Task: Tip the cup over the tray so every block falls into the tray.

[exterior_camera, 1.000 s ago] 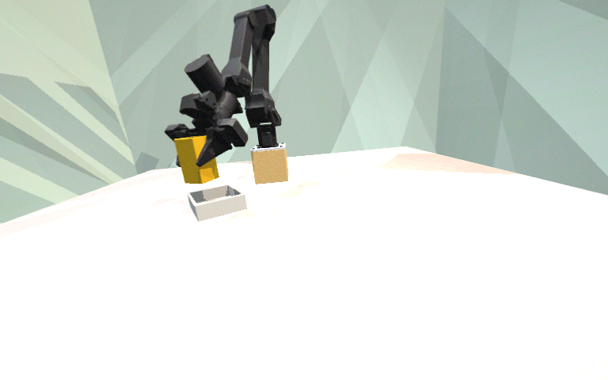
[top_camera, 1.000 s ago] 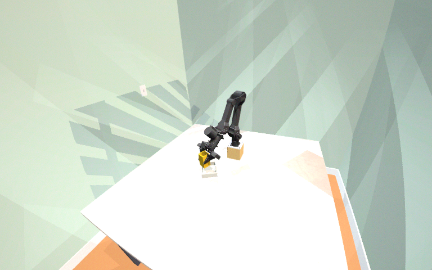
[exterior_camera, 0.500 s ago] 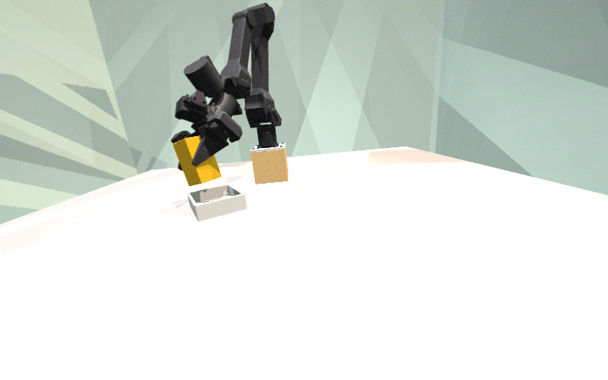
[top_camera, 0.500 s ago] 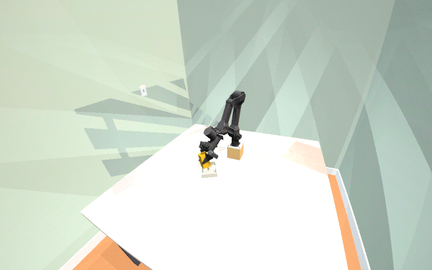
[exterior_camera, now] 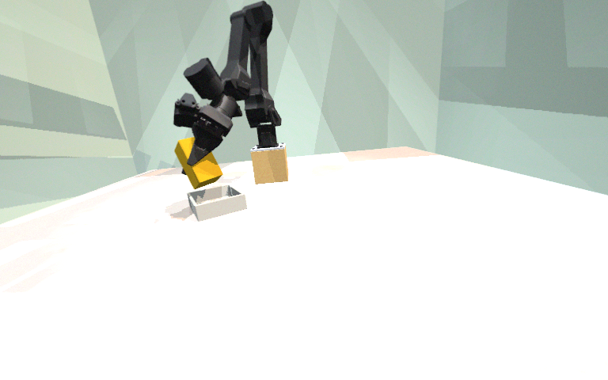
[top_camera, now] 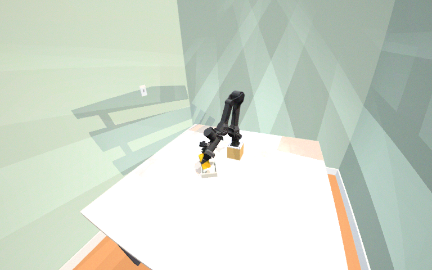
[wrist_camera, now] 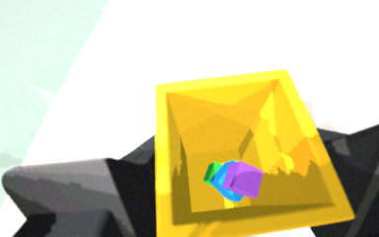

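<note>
Now: the purple block 3 cm behind my gripper tip and 2 cm to the left of it. Also, from my gripper tip: blue block 2 cm to the left, 2 cm behind, 1 cm below; yellow square cup 3 cm to the left, 2 cm behind, 1 cm below.
</note>
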